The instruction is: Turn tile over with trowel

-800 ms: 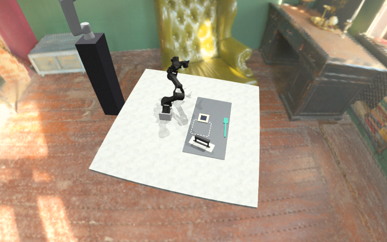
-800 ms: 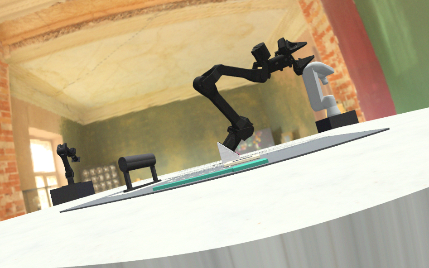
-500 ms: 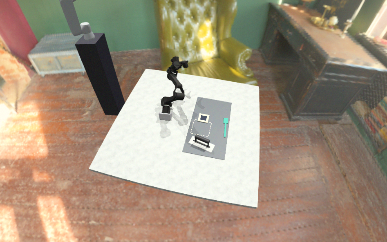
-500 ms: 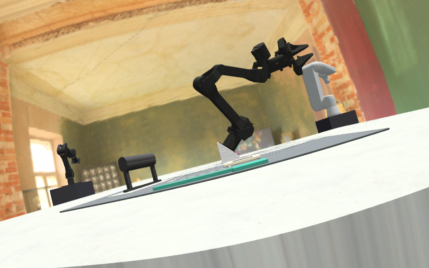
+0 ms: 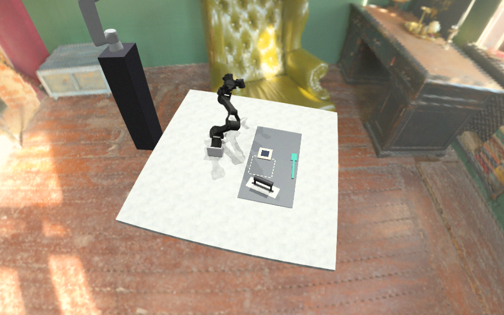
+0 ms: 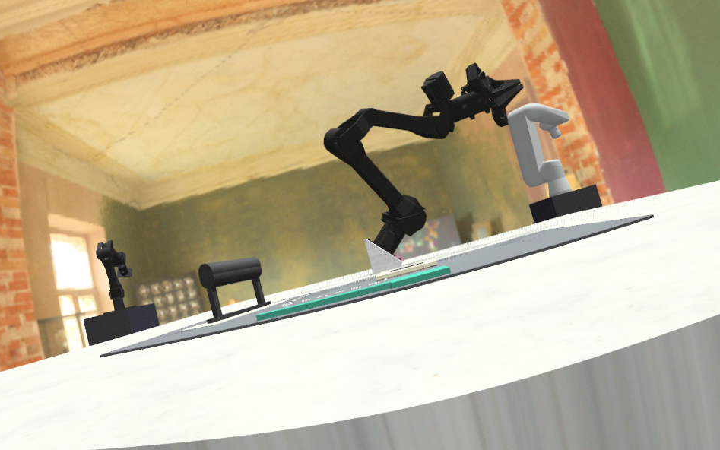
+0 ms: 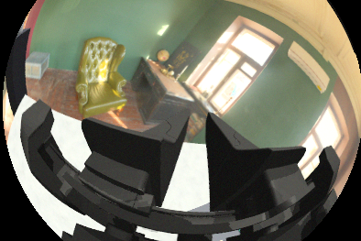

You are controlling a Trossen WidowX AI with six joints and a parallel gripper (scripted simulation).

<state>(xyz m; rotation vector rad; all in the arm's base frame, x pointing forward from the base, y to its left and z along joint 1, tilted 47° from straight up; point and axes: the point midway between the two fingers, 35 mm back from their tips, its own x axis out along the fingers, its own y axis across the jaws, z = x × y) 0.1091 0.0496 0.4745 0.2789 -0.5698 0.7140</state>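
Now: gripper tip 17 cm short of the black-handled float, 66 cm to the left of it and 29 cm above it. The rest, counted from my gripper tip: cream tile 19 cm ahead, 40 cm to the right, 33 cm below; teal trowel 39 cm ahead, 46 cm to the right, 33 cm below; grey mat 25 cm ahead, 46 cm to the right, 35 cm below.
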